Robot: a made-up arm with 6 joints.
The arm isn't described. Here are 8 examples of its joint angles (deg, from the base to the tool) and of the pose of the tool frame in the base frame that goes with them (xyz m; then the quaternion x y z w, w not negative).
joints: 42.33 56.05 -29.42 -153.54 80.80 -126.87
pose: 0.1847 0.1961 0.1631 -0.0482 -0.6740 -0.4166 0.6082
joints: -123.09 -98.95 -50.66 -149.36 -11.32 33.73
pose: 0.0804 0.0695 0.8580 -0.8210 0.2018 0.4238 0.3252
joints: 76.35 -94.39 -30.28 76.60 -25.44 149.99
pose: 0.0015 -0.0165 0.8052 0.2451 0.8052 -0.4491 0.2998
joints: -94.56 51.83 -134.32 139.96 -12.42 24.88
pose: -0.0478 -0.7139 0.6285 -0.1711 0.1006 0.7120 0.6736
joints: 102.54 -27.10 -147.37 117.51 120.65 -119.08
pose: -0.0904 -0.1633 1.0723 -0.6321 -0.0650 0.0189 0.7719
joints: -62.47 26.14 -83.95 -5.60 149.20 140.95
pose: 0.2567 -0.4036 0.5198 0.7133 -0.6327 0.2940 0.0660
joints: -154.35 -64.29 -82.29 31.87 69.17 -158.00
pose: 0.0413 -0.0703 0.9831 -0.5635 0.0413 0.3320 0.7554
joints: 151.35 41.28 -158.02 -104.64 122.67 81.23
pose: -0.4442 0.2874 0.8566 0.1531 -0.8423 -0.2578 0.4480
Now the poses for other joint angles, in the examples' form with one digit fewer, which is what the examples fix.
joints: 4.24 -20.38 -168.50 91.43 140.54 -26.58
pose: -0.184 0.080 1.023 0.387 -0.615 0.600 0.335
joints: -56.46 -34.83 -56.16 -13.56 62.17 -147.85
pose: 0.185 -0.251 0.765 -0.049 -0.273 0.709 0.649
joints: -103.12 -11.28 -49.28 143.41 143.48 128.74
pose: 0.006 -0.408 0.739 0.604 0.448 -0.536 0.385
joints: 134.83 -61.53 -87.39 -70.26 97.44 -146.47
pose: 0.079 -0.041 0.997 0.078 0.297 -0.804 0.510
